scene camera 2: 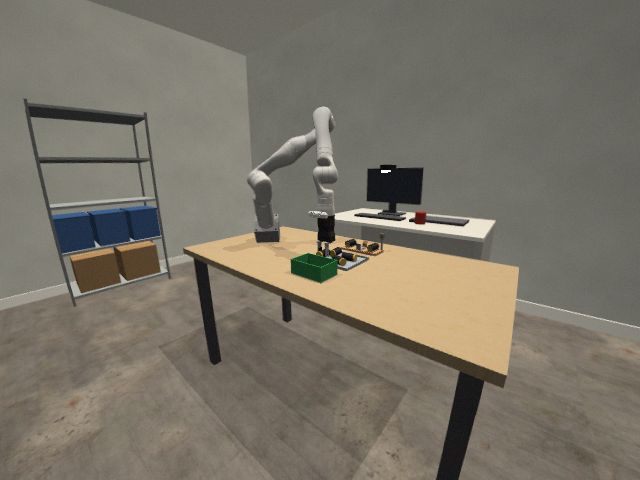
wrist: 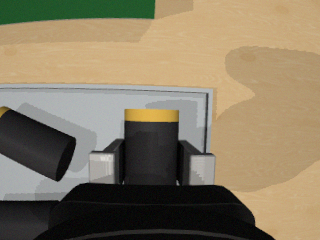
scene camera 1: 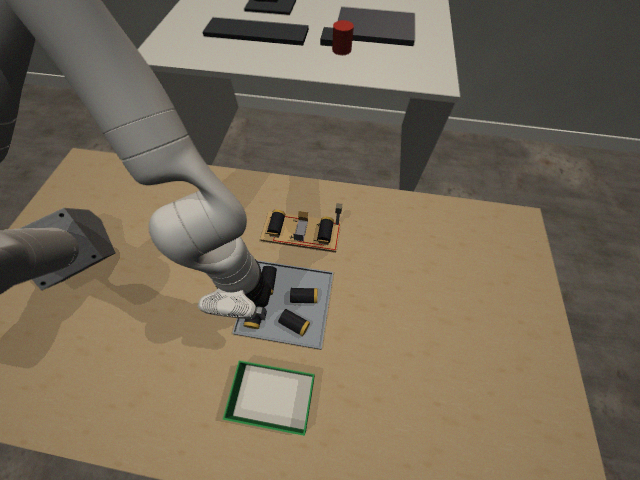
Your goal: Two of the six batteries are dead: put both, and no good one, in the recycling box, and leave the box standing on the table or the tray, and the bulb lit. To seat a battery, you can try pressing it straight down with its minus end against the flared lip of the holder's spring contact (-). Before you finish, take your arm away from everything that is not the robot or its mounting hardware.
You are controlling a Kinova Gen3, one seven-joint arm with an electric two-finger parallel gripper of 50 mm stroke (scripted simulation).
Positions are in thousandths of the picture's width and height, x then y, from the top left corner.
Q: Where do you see a grey tray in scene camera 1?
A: At 449,576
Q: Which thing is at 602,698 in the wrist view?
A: My gripper.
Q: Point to a grey tray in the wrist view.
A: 289,473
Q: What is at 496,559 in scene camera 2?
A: A green recycling box.
